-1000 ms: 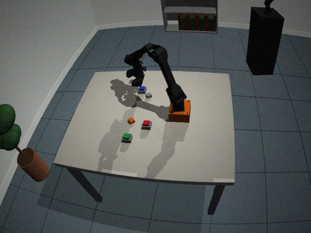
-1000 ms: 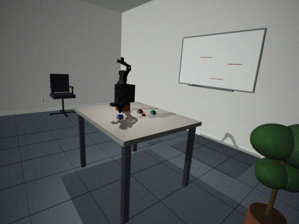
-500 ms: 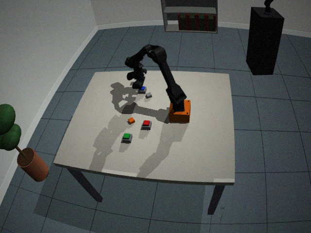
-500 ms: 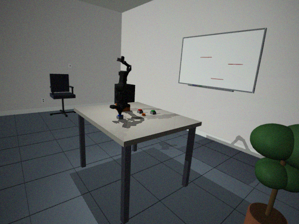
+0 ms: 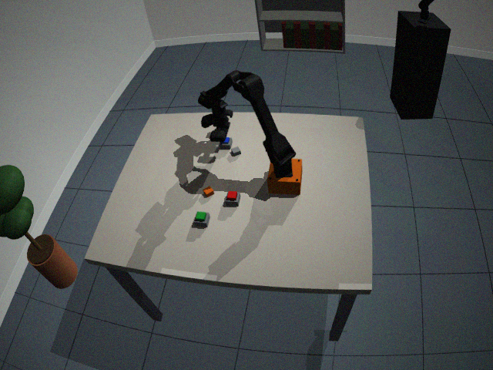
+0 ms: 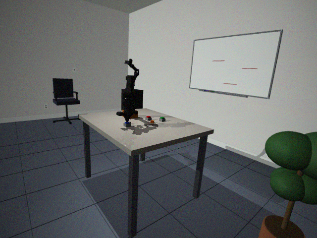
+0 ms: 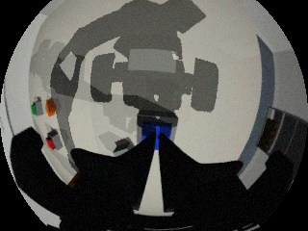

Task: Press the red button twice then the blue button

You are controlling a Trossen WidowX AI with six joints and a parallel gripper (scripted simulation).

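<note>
Right now the blue button is 10 mm below my gripper tip. From my gripper tip the other things lie so: red button: 320 mm to the left, 40 mm behind; then small orange block: 270 mm to the left, 60 mm ahead, 20 mm below; then green button: 410 mm to the left, 80 mm ahead.
</note>
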